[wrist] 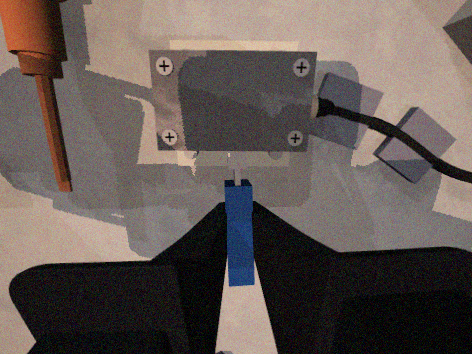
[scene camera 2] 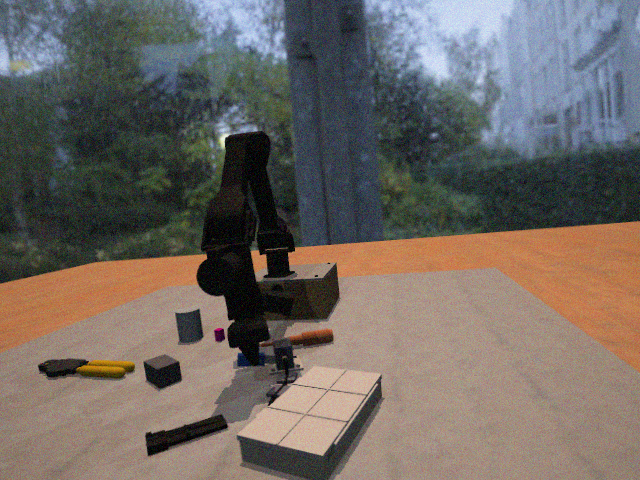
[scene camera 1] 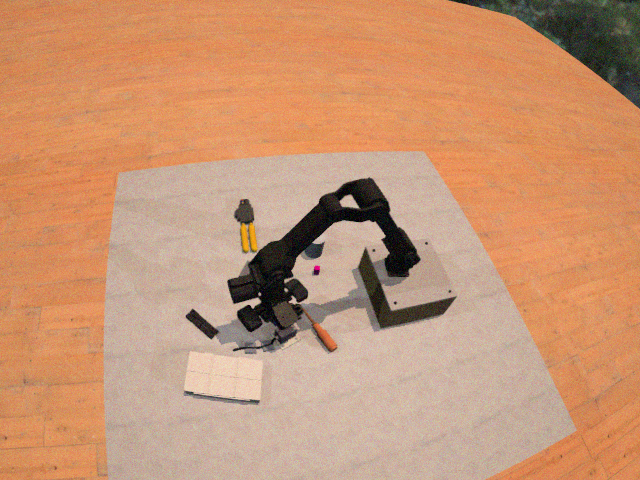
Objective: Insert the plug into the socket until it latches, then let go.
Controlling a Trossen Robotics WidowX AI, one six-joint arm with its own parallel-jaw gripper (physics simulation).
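Places are measured from the arm's base along level axes (x ahead, y left, z up), in metres.
Pixels of known places: gripper, fingertip midpoint: (wrist: 237, 209) (scene camera 2: 255, 364) (scene camera 1: 273, 320); arm's base, link origin: (scene camera 2: 279, 275) (scene camera 1: 396, 267).
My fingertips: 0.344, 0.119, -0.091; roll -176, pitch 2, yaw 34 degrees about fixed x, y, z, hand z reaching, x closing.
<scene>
For each thing: its middle in the pictures, then the offset to it from my fingertips, as dx, dy, dz. "*": a spot on its surface instead.
- blue plug, body centre: (wrist: 238, 210) (scene camera 2: 256, 359) -0.002, +0.003, +0.008
- socket housing, body centre: (wrist: 242, 106) (scene camera 2: 283, 354) (scene camera 1: 284, 333) -0.026, +0.044, +0.009
- orange screwdriver, body centre: (wrist: 34, 24) (scene camera 2: 295, 340) (scene camera 1: 317, 328) -0.119, +0.024, +0.000
- cable, surface spot: (wrist: 390, 128) * +0.043, +0.078, -0.008
- tiled box, body centre: (scene camera 2: 318, 413) (scene camera 1: 224, 377) +0.132, +0.173, +0.004
- black bar, body centre: (scene camera 2: 187, 431) (scene camera 1: 201, 323) +0.198, +0.014, -0.006
- pliers, surface spot: (scene camera 1: 248, 227) * +0.075, -0.329, +0.002
- dark cube, body centre: (scene camera 2: 162, 370) (scene camera 1: 249, 273) +0.067, -0.151, +0.004
- grey cylinder, body centre: (scene camera 2: 189, 324) (scene camera 1: 314, 244) -0.129, -0.253, +0.021
- magenta piece, body centre: (scene camera 2: 219, 334) (scene camera 1: 316, 270) -0.132, -0.172, -0.001
The blue plug (wrist: 240, 235) (scene camera 2: 250, 360) is clamped between the fingertips of my gripper (wrist: 237, 209), which is shut on it. A thin light metal tip shows at the plug's front end, pointing at the socket housing. The socket housing (wrist: 240, 100) (scene camera 2: 283, 354) (scene camera 1: 286, 335) is a grey box with four screws on top and a black cable out of one side. A short gap shows between the blue body and the housing's edge in the wrist view. The socket's opening is hidden from above, so whether the tip is inside it cannot be told.
An orange screwdriver (scene camera 1: 324, 336) (scene camera 2: 311, 337) (wrist: 35, 35) lies close beside the housing. Near the cable (wrist: 390, 128) are small grey blocks (wrist: 417, 145). A tiled box (scene camera 1: 223, 376) (scene camera 2: 315, 405), black bar (scene camera 1: 201, 323), pliers (scene camera 1: 248, 227), dark cube (scene camera 2: 162, 370), grey cylinder (scene camera 2: 189, 325) and magenta piece (scene camera 1: 316, 270) stand around.
</scene>
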